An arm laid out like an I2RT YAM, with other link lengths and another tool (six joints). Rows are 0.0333 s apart.
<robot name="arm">
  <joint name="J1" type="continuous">
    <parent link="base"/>
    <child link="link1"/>
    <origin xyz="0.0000 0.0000 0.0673"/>
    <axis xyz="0 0 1"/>
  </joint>
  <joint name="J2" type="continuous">
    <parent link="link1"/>
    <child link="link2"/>
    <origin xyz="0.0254 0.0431 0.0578"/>
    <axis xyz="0 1 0"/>
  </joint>
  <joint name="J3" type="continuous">
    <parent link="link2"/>
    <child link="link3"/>
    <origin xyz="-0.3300 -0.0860 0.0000"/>
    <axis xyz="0 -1 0"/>
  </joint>
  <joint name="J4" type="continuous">
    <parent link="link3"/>
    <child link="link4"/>
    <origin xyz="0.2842 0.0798 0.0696"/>
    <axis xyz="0 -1 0"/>
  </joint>
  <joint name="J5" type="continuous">
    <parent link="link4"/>
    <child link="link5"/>
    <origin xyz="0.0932 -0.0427 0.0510"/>
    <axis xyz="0 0 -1"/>
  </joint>
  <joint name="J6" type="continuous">
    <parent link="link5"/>
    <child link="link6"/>
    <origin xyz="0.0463 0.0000 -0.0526"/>
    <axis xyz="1 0 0"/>
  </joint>
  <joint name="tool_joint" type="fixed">
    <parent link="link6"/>
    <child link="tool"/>
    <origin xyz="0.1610 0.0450 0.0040" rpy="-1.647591 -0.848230 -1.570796"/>
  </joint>
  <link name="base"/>
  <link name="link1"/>
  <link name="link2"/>
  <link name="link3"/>
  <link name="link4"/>
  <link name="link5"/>
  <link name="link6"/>
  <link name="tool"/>
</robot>
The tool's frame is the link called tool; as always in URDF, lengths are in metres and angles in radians. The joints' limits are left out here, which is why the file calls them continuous.
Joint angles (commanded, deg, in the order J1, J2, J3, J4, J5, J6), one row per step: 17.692, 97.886, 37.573, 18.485, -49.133, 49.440; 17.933, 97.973, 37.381, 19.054, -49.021, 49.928; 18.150, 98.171, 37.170, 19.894, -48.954, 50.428; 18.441, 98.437, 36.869, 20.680, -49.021, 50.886; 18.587, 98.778, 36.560, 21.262, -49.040, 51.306; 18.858, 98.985, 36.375, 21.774, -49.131, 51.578; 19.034, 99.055, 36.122, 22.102, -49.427, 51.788; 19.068, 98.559, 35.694, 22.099, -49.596, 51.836; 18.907, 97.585, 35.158, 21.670, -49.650, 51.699; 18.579, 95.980, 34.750, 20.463, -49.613, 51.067; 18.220, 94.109, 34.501, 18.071, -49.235, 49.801; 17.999, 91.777, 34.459, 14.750, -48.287, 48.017; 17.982, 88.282, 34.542, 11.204, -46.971, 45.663; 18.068, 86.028, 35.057, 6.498, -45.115, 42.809; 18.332, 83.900, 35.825, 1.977, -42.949, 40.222; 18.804, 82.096, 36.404, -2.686, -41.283, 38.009; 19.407, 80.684, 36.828, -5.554, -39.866, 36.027
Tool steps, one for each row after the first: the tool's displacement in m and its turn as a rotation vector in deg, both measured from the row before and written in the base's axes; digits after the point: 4 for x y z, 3 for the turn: -0.0005, 0.0014, -0.0004, 0.132, 0.125, -0.055; -0.0001, 0.0014, -0.0003, 0.209, 0.012, -0.050; -0.0016, 0.0018, -0.0013, 0.217, 0.205, 0.144; -0.0011, 0.0007, -0.0027, 0.087, 0.435, -0.020; -0.0016, 0.0018, -0.0009, 0.156, 0.143, 0.223; -0.0024, 0.0012, -0.0005, 0.231, 0.242, 0.310; -0.0029, -0.0004, 0.0012, 0.136, 0.017, 0.142; -0.0030, -0.0022, 0.0024, 0.007, -0.118, -0.062; -0.0031, -0.0035, 0.0051, -0.165, -0.554, -0.089; -0.0039, -0.0044, 0.0034, -0.764, -0.456, -0.102; -0.0045, -0.0045, 0.0038, -1.337, -0.764, -0.137; -0.0056, -0.0038, 0.0110, -1.411, -2.320, 0.087; -0.0055, -0.0041, 0.0004, -2.545, -0.952, 0.104; -0.0046, -0.0035, 0.0012, -2.651, -1.054, 0.062; -0.0086, -0.0025, -0.0018, -2.469, 0.010, 0.546; -0.0065, -0.0005, 0.0005, -1.860, -0.917, 0.806
